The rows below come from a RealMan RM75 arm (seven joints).
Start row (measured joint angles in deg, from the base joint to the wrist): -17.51, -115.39, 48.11, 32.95, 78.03, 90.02, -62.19
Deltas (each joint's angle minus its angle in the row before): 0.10, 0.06, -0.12, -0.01, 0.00, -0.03, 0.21; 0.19, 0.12, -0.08, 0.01, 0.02, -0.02, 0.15; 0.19, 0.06, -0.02, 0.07, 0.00, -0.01, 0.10; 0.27, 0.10, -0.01, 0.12, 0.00, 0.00, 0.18; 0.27, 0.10, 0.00, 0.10, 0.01, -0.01, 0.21; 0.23, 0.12, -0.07, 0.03, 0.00, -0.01, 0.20; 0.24, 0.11, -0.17, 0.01, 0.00, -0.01, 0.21; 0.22, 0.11, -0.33, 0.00, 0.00, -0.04, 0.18; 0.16, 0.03, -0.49, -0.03, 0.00, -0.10, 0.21; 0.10, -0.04, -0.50, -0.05, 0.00, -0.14, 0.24; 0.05, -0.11, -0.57, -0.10, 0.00, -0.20, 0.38; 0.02, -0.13, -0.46, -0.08, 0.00, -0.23, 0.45; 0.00, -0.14, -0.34, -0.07, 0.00, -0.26, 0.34; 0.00, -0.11, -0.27, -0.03, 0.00, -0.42, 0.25; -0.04, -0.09, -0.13, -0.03, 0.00, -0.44, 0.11; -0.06, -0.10, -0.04, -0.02, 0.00, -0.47, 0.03; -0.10, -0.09, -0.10, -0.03, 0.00, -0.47, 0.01; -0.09, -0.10, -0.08, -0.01, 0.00, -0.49, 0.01; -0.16, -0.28, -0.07, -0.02, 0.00, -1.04, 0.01
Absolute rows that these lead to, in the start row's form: -17.41, -115.33, 47.99, 32.94, 78.03, 89.99, -61.98; -17.22, -115.21, 47.91, 32.95, 78.05, 89.97, -61.83; -17.03, -115.15, 47.89, 33.02, 78.05, 89.96, -61.73; -16.76, -115.05, 47.88, 33.14, 78.05, 89.96, -61.55; -16.49, -114.95, 47.88, 33.24, 78.06, 89.95, -61.34; -16.26, -114.83, 47.81, 33.27, 78.06, 89.94, -61.14; -16.02, -114.72, 47.64, 33.28, 78.06, 89.93, -60.93; -15.80, -114.61, 47.31, 33.28, 78.06, 89.89, -60.75; -15.64, -114.58, 46.82, 33.25, 78.06, 89.79, -60.54; -15.54, -114.62, 46.32, 33.20, 78.06, 89.65, -60.30; -15.49, -114.73, 45.75, 33.10, 78.06, 89.45, -59.92; -15.47, -114.86, 45.29, 33.02, 78.06, 89.22, -59.47; -15.47, -115.00, 44.95, 32.95, 78.06, 88.96, -59.13; -15.47, -115.11, 44.68, 32.92, 78.06, 88.54, -58.88; -15.51, -115.20, 44.55, 32.89, 78.06, 88.10, -58.77; -15.57, -115.30, 44.51, 32.87, 78.06, 87.63, -58.74; -15.67, -115.39, 44.41, 32.84, 78.06, 87.16, -58.73; -15.76, -115.49, 44.33, 32.83, 78.06, 86.67, -58.72; -15.92, -115.77, 44.26, 32.81, 78.06, 85.63, -58.71
